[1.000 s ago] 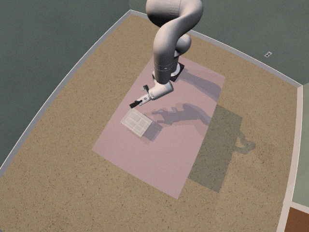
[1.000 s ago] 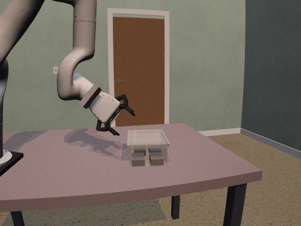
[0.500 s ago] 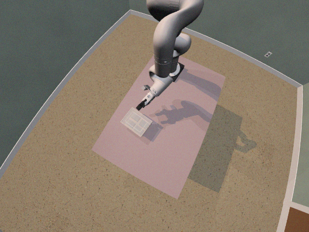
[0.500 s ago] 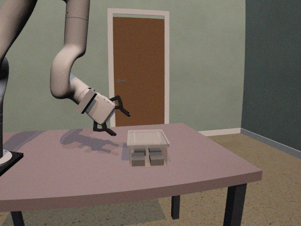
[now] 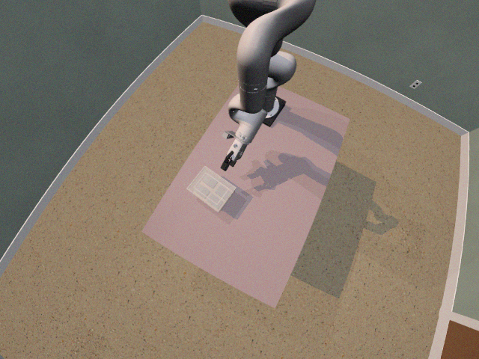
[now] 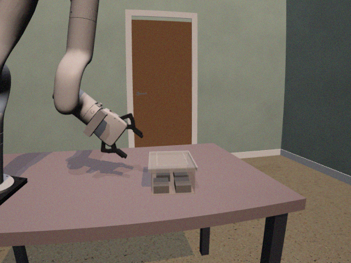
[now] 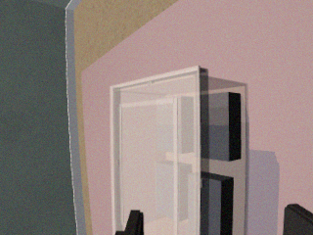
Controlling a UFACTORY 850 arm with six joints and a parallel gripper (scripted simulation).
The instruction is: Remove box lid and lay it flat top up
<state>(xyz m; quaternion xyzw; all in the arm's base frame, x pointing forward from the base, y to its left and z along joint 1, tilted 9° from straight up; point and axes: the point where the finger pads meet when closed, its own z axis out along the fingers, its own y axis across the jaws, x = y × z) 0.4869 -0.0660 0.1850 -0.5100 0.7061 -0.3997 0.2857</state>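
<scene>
Now: hand 120 mm short of the see-through lid, 50 mm to the left of it and 50 mm above it. Also, from my hand: clear plastic box: 120 mm ahead, 50 mm to the right, 100 mm below.
</scene>
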